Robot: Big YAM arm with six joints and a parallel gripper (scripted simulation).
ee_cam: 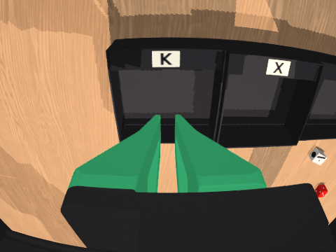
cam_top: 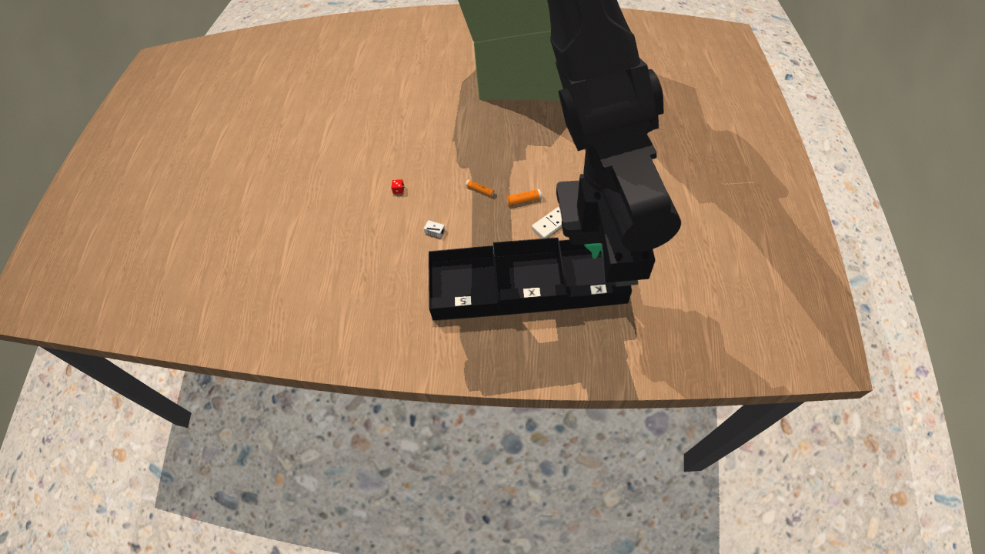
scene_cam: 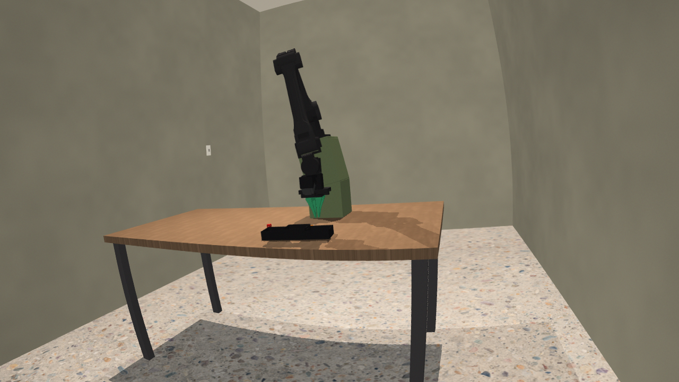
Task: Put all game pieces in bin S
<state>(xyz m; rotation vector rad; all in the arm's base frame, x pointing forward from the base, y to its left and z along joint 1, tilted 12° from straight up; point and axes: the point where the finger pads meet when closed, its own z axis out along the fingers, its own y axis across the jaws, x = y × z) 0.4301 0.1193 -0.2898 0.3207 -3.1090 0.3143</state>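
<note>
Right now the red die is 13 cm behind my hand, 29 cm to the right of it and 7 cm below it. Round my hand: black bin marked S: 1 cm ahead, 8 cm to the right, 6 cm below; then white domino: 9 cm behind, 6 cm to the right, 7 cm below; then orange cylinder: 14 cm behind, 17 cm to the right, 7 cm below.
</note>
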